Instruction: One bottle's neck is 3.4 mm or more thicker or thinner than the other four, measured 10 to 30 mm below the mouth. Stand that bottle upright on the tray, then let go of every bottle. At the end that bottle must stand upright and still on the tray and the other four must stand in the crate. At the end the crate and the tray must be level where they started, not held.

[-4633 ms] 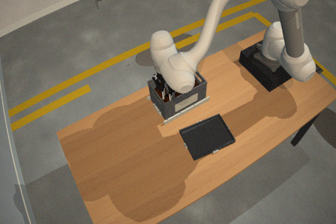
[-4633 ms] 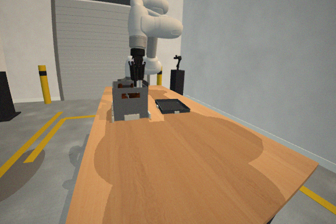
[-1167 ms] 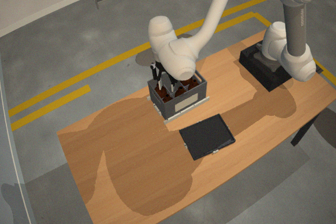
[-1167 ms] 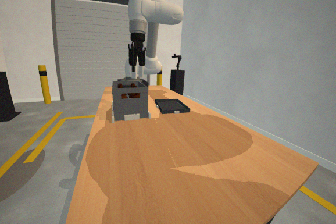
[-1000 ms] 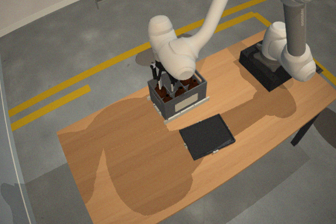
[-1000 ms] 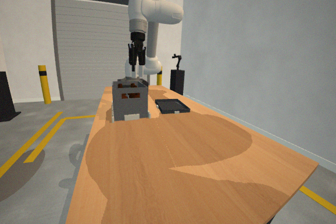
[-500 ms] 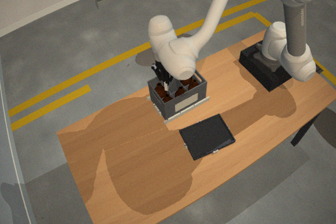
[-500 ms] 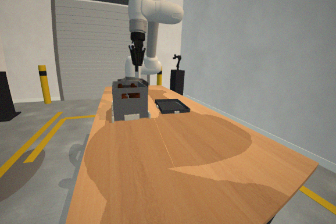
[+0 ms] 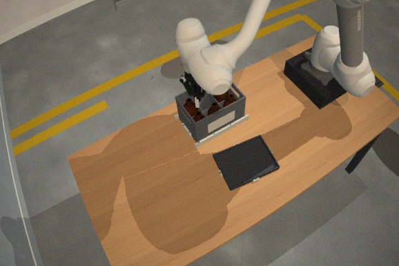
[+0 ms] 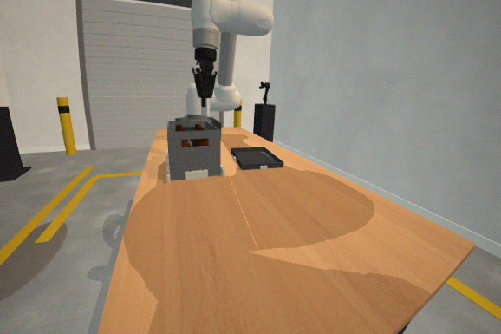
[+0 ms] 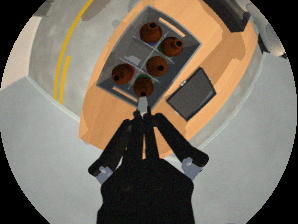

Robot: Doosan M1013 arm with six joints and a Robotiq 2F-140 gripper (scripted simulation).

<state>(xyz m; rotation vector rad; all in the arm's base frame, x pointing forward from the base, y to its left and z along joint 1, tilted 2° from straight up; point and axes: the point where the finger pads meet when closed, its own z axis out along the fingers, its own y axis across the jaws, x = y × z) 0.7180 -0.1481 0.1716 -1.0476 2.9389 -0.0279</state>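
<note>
Right now the grey crate is 90 mm behind my hand, 30 mm to the right of it and 170 mm below it. The rest, counted from my hand: dark tray: 60 mm behind, 260 mm to the left, 240 mm below; glass bottle: 90 mm behind, 10 mm to the left, 170 mm below.
</note>
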